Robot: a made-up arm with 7 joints.
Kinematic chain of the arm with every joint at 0, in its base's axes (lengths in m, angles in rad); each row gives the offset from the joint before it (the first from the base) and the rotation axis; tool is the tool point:
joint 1: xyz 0 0 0.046 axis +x
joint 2: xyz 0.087 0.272 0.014 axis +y
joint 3: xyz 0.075 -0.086 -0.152 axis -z
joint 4: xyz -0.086 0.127 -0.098 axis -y
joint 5: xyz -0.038 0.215 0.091 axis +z
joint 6: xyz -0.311 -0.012 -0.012 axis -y
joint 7: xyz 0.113 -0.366 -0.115 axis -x
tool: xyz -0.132 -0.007 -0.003
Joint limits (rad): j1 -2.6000..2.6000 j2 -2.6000..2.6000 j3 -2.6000..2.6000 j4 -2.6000..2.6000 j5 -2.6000..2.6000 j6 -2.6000..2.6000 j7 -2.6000..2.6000
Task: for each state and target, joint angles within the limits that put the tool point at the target. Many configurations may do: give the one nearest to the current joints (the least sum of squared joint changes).
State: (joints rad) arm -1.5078 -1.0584 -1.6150 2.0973 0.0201 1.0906 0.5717
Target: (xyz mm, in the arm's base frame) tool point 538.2 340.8 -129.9
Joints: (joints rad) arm -1.1908 -1.8593 -1.4526 2.2132 -0.1252 0.9347 0.5766
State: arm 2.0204 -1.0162 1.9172 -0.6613 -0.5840 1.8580 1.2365
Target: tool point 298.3 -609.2 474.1
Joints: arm 1.9567 -1.1065 1.7495 -0.3312 -0.9534 1.8290 1.2387
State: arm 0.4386 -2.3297 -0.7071 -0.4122 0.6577 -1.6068 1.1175
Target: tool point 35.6 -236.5 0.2
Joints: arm 0.6990 -2.5115 -1.2609 -0.3138 0.2924 -1.5881 1.0944
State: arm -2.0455 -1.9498 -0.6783 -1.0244 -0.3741 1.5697 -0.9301
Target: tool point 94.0 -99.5 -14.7
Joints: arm -1.9462 -2.0311 -0.5513 -1.0461 -0.1762 1.5695 -0.9383
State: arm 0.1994 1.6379 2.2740 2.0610 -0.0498 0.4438 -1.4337
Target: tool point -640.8 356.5 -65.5
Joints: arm 0.4315 1.5845 1.9981 1.3116 -0.4686 0.2141 -1.4296
